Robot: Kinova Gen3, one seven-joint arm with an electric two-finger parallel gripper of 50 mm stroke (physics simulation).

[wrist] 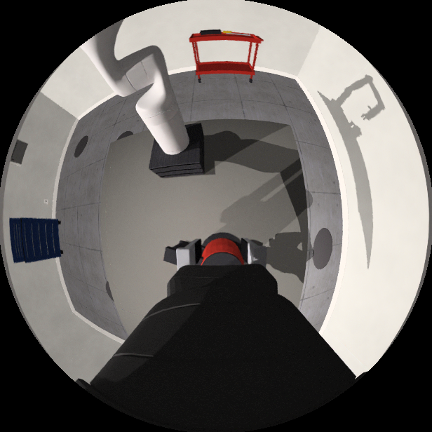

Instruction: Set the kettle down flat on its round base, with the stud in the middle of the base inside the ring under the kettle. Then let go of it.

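Note:
The kettle [221,247] shows at the lower middle of the wrist view, with a curved red side and a dark round top. A dark block-like part, which looks like its handle, sticks out to the left, partly behind the left finger. A dark rounded edge, which may be the round base [220,235], shows beyond the red side. The stud and the ring under the kettle are hidden, and I cannot tell whether the kettle sits fully flat. My gripper [220,246] is open and holds nothing. Its two fingers stand wide apart, one on each side of the kettle in the view.
The arm's white base column [167,127] stands on a black block [177,164] at the back of the grey table top [150,210]. A red cart [225,67] stands beyond the table. A dark blue slatted object [37,240] is at the far left. Arm shadows fall at the right.

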